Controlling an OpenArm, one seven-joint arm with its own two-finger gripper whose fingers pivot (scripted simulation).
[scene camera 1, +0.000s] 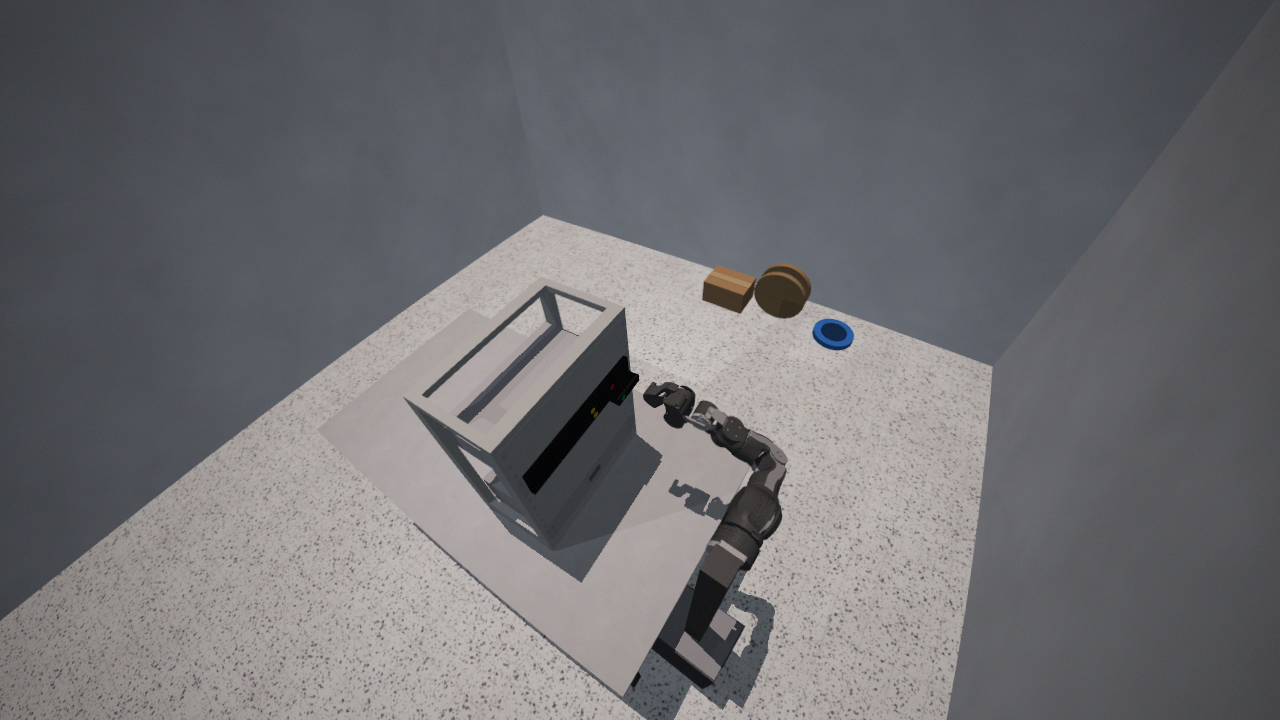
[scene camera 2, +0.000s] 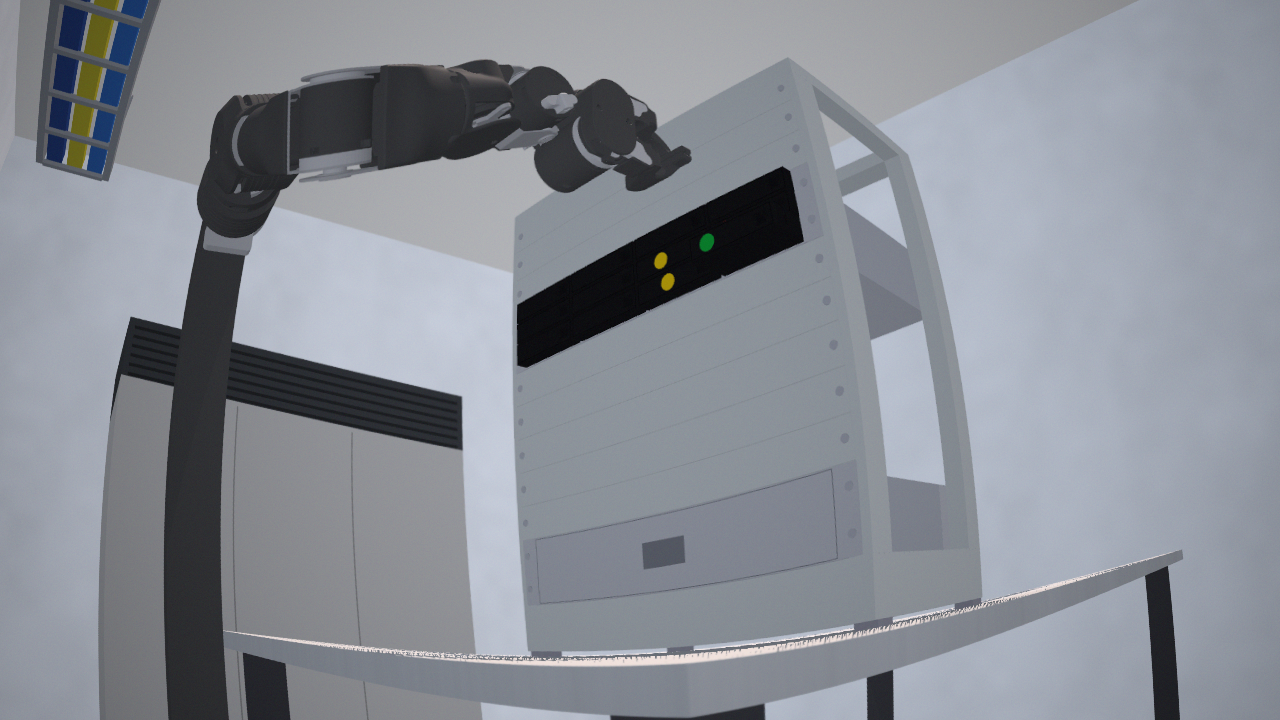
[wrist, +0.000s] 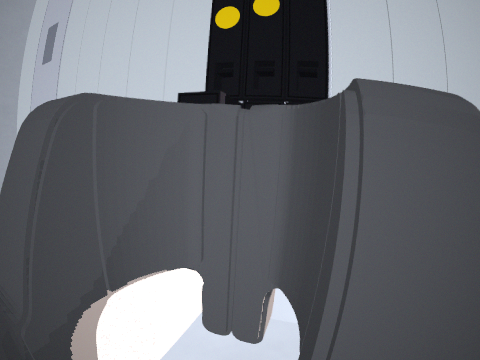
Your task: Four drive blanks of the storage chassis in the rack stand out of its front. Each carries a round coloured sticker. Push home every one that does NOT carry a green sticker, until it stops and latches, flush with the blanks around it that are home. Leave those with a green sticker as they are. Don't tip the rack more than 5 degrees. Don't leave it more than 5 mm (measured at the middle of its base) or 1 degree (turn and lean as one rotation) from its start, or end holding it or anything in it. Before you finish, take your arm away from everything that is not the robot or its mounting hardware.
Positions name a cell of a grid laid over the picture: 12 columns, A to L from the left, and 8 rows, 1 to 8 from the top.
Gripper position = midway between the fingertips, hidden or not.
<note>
I see my gripper (scene camera 2: G2) and a black drive blank (scene camera 2: G3).
My gripper is seen too in scene camera 1 (scene camera 1: G5) and in the wrist view (wrist: G6).
</note>
